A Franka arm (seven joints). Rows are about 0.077 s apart.
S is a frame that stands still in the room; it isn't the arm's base.
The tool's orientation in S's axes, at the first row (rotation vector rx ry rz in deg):
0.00, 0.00, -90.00
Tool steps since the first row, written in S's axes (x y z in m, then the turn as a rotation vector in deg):
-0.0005, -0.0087, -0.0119, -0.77, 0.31, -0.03
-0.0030, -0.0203, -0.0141, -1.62, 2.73, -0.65
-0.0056, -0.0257, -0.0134, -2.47, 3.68, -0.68
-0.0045, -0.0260, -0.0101, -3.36, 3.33, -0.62
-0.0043, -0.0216, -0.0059, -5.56, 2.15, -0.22
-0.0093, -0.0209, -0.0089, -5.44, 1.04, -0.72
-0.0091, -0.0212, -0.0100, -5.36, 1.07, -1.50
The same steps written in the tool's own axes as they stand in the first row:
0.0087, -0.0005, -0.0119, -0.31, -0.77, -0.03
0.0203, -0.0030, -0.0141, -2.73, -1.62, -0.65
0.0257, -0.0056, -0.0134, -3.68, -2.47, -0.68
0.0260, -0.0045, -0.0101, -3.33, -3.36, -0.62
0.0216, -0.0043, -0.0059, -2.15, -5.56, -0.22
0.0209, -0.0093, -0.0089, -1.04, -5.44, -0.72
0.0212, -0.0091, -0.0100, -1.07, -5.36, -1.50

